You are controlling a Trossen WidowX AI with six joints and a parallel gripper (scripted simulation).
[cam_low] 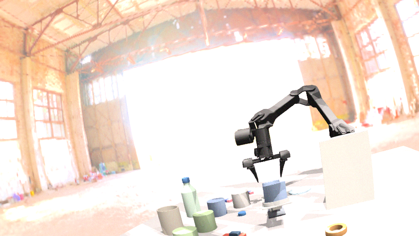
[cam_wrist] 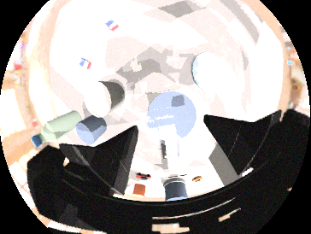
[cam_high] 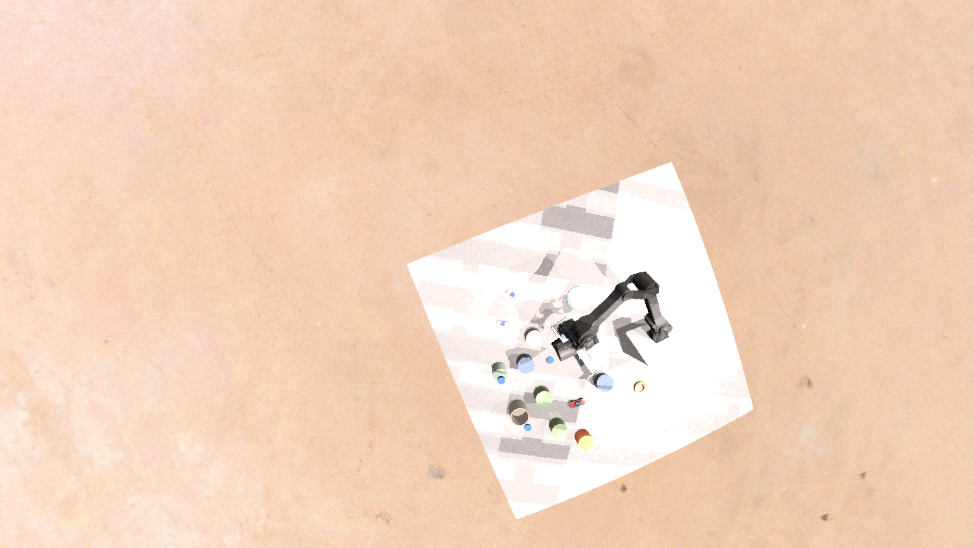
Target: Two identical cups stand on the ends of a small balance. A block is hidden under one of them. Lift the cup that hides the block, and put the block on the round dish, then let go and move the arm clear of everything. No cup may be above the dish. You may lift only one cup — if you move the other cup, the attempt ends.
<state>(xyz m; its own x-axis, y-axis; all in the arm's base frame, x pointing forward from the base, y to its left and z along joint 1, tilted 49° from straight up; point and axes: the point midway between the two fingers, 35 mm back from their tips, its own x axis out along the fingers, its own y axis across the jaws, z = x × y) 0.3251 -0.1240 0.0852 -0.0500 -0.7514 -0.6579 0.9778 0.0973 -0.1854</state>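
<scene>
My gripper tip is 6 cm above the pale block. From my gripper tip the other things lie so: bottle 32 cm ahead, 5 cm to the left, 1 cm above; then beige cup 32 cm ahead, 25 cm to the left, 6 cm below; then round light blue dish 11 cm behind, 10 cm to the right, 10 cm below.
</scene>
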